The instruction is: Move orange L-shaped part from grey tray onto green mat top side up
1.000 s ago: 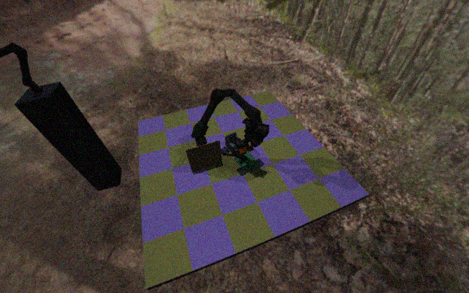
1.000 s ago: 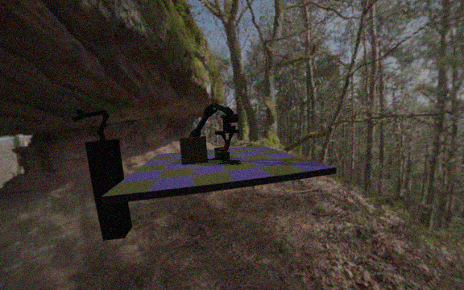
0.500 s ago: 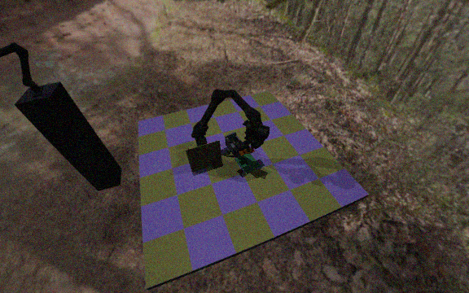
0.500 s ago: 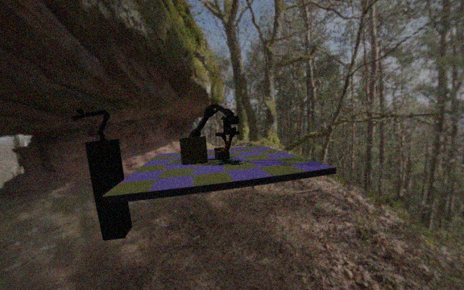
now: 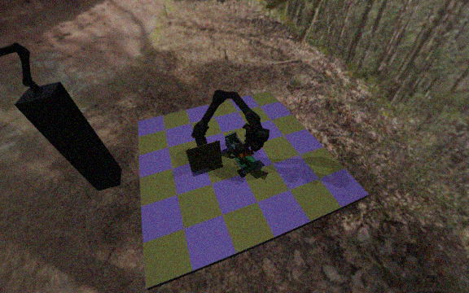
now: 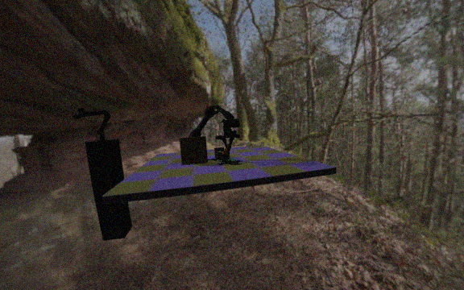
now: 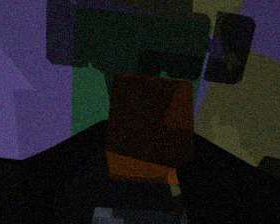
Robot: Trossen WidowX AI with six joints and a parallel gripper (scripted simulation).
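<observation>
Now: gripper tip 130 mm above the green mat and 20 mm to the right of it. From my gripper tip the other things lie so: orange L-shaped part: 30 mm to the left, 30 mm below, 20 mm behind.
</observation>
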